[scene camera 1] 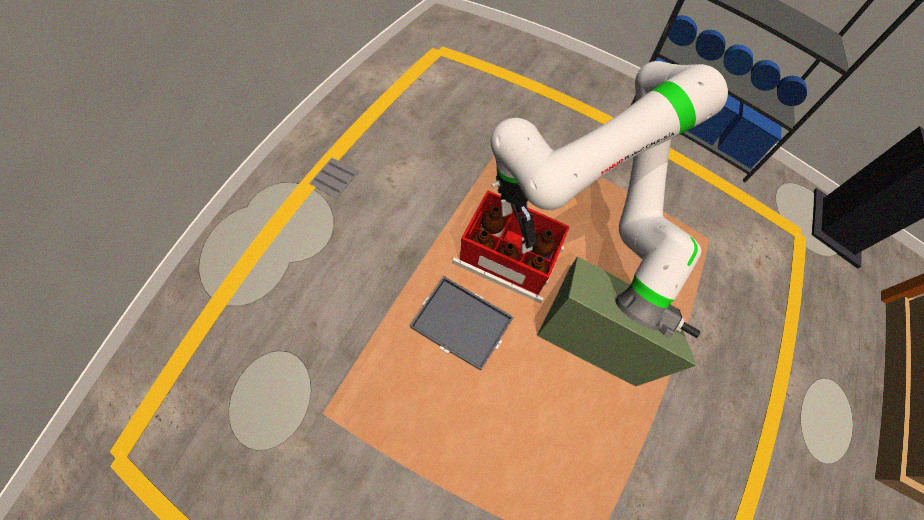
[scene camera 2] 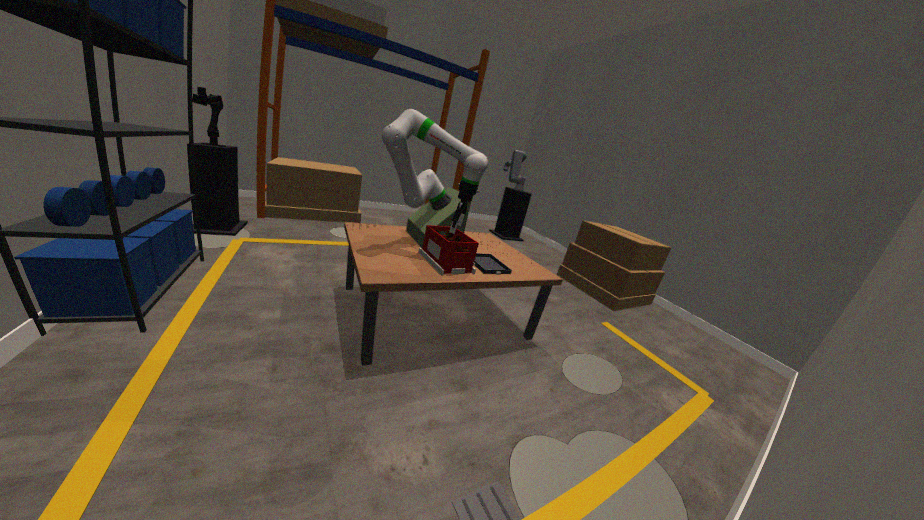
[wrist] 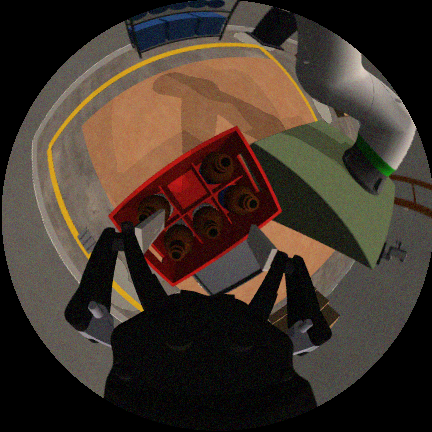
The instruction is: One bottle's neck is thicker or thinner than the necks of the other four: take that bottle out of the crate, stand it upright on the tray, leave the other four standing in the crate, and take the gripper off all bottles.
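Frame: origin at the arm's base, x ahead, y left, z up, level; metres.
Seen in the pictures: gripper, fingertip midpoint: (scene camera 1: 516, 231) (scene camera 2: 455, 228) (wrist: 207, 226); arm's base, link origin: (scene camera 1: 638, 313) (scene camera 2: 442, 203) (wrist: 362, 171).
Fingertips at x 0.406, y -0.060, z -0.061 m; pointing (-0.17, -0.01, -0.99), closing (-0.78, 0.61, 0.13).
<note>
Pixels of each thing's middle, then the offset from my fingertips to it. "pt": a spot on its surface instead. Level surfaces: height alone.
- red crate, body centre: (wrist: 196, 205) (scene camera 1: 513, 245) (scene camera 2: 448, 248) dx +0.002, dy -0.017, dz -0.116 m
- middle bottle, body centre: (wrist: 207, 221) (scene camera 1: 506, 257) dx -0.002, dy +0.030, dz -0.118 m
- grey tray, surface spot: (scene camera 1: 462, 323) (wrist: 229, 267) pt dx +0.011, dy +0.257, dz -0.199 m
- white strip, surface spot: (scene camera 1: 497, 280) pt dx -0.010, dy +0.086, dz -0.177 m
- orange-brown table, surface height: dz -0.204 m
The red crate (scene camera 1: 470, 256) (scene camera 2: 459, 260) (wrist: 187, 189) holds five upright brown bottles; its back middle compartment is empty. In the back row stand a left bottle (scene camera 1: 493, 221) (wrist: 156, 206) and a right bottle (scene camera 1: 545, 242) (wrist: 216, 169). The front row has a left bottle (scene camera 1: 483, 238) (wrist: 178, 239), a middle bottle (scene camera 1: 509, 250) (wrist: 207, 220) and a right bottle (scene camera 1: 537, 263) (wrist: 239, 199). I cannot tell which neck differs. My gripper (scene camera 1: 517, 226) (scene camera 2: 454, 227) (wrist: 207, 226) is open and empty, low over the crate. The grey tray (scene camera 1: 462, 323) (scene camera 2: 492, 263) (wrist: 227, 267) bears no bottle.
A white strip (scene camera 1: 497, 280) lies along the crate's front, between crate and tray. The green block (scene camera 1: 607, 329) (scene camera 2: 423, 216) (wrist: 330, 185) under the arm's base stands right of the crate in the scene camera 1 view. Everything stands on the orange-brown table (scene camera 1: 517, 426) (scene camera 2: 387, 265).
</note>
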